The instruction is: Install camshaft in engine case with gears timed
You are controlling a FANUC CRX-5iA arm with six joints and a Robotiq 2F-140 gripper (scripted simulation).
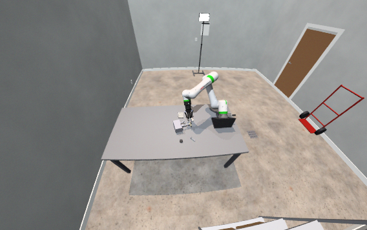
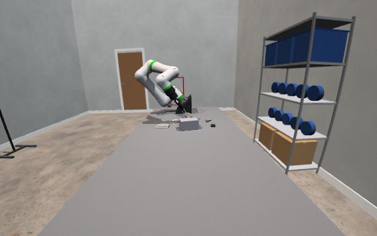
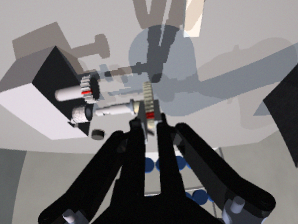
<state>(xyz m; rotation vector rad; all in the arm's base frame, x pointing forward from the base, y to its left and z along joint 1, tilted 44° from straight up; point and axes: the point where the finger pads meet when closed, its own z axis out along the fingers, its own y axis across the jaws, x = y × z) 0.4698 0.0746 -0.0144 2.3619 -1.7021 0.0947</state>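
The crank gear lies 80 mm ahead of my hand and 40 mm below it. Also, from my hand: camshaft (30 mm ahead, 40 mm to the left, 40 mm below); then dark bolt (30 mm behind, 230 mm to the left, 90 mm below); then white bar (40 mm behind, 100 mm to the right, 100 mm below).
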